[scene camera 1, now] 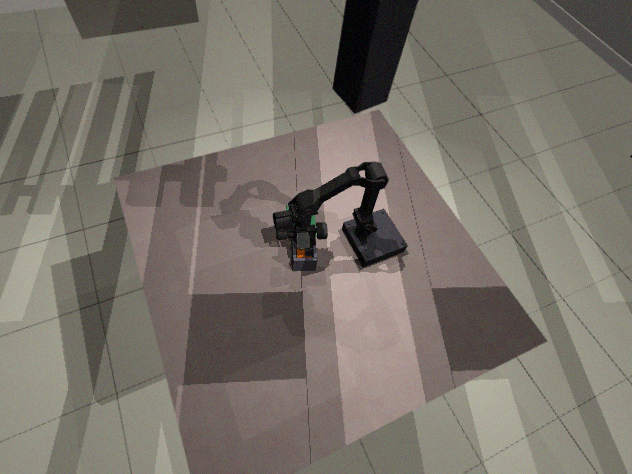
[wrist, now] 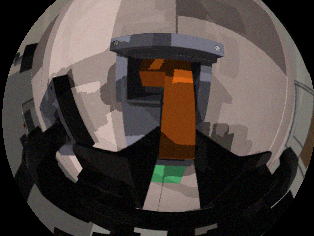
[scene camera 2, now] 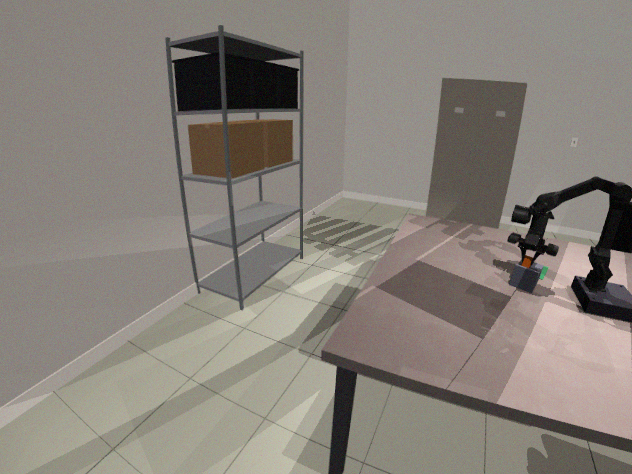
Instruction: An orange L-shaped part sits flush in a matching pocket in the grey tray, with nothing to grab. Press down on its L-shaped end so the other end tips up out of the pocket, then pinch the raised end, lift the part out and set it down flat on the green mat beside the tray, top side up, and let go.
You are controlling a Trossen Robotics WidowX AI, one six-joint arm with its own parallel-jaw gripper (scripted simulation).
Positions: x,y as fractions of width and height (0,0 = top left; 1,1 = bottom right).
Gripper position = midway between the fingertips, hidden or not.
Note:
My gripper (scene camera 1: 0.48,0.51) carries an orange L-shaped part (wrist: 0.57,0.56).
My gripper is seen too in the wrist view (wrist: 0.56,0.56) and in scene camera 2 (scene camera 2: 0.83,0.56).

